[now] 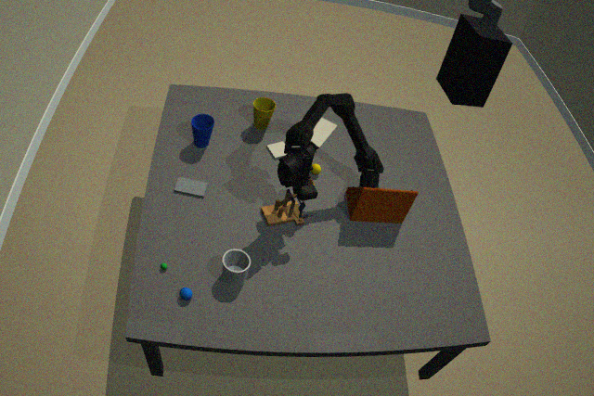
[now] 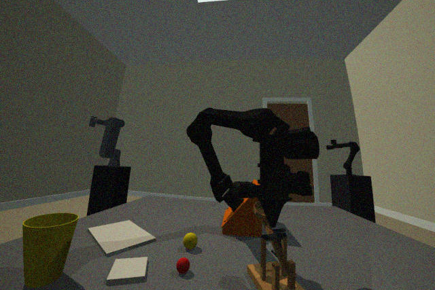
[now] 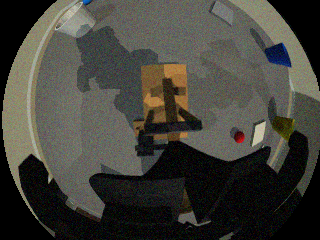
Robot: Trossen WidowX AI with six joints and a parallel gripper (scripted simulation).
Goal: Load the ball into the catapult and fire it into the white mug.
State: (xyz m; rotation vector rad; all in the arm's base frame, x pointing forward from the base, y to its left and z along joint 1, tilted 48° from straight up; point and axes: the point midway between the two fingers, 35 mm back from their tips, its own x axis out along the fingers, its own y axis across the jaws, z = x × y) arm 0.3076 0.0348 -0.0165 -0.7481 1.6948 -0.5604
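The wooden catapult lies 1 cm behind my gripper tip, 1 cm to the left of it and 5 cm below it. The rest, counted from my gripper tip: yellow ball: 14 cm behind, 20 cm to the right, 10 cm below; then red ball: 3 cm behind, 20 cm to the right, 10 cm below; then white mug: 24 cm ahead, 26 cm to the left, 9 cm below.
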